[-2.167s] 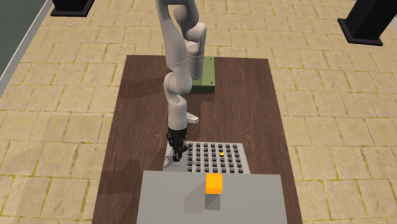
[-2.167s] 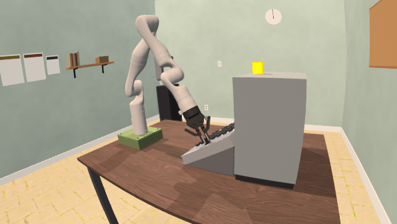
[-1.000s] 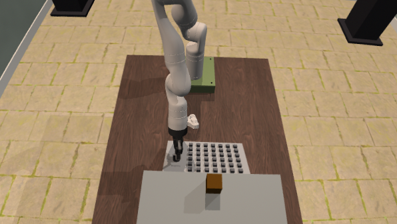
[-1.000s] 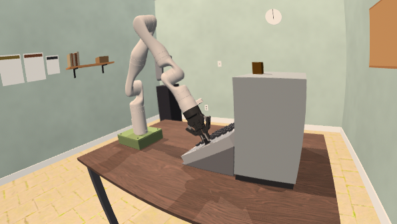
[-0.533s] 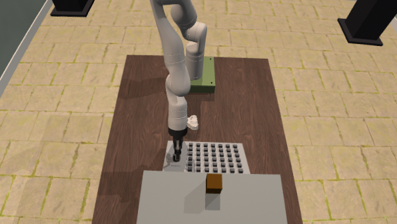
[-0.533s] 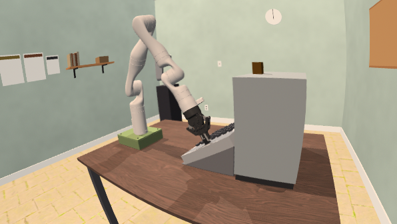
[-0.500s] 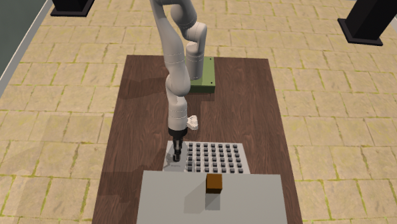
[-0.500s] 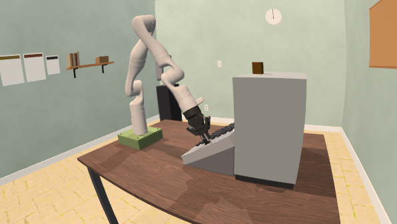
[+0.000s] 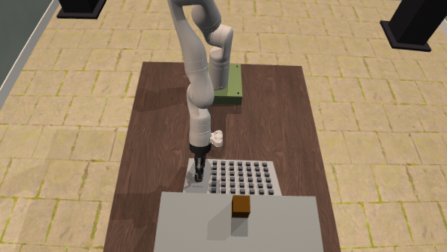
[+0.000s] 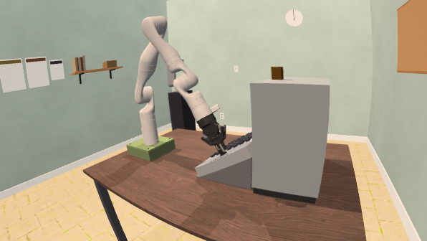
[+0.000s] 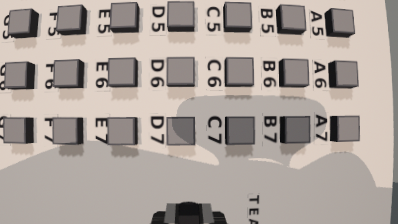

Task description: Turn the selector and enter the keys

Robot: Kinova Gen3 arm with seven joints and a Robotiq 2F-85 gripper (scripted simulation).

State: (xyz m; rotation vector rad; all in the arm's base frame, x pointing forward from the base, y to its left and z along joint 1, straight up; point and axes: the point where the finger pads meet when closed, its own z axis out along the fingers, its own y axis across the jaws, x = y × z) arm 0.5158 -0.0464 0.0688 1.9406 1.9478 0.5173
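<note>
Now: the black selector knob 1 cm to the right of my hand, 1 cm below it and 1 cm ahead of it. From my hand the other things lie so: key G7: 8 cm behind, 7 cm below, 5 cm to the left; key D7: 5 cm to the left, 2 cm below, 1 cm ahead; D5 key: 12 cm to the left, 2 cm below, 1 cm ahead.
</note>
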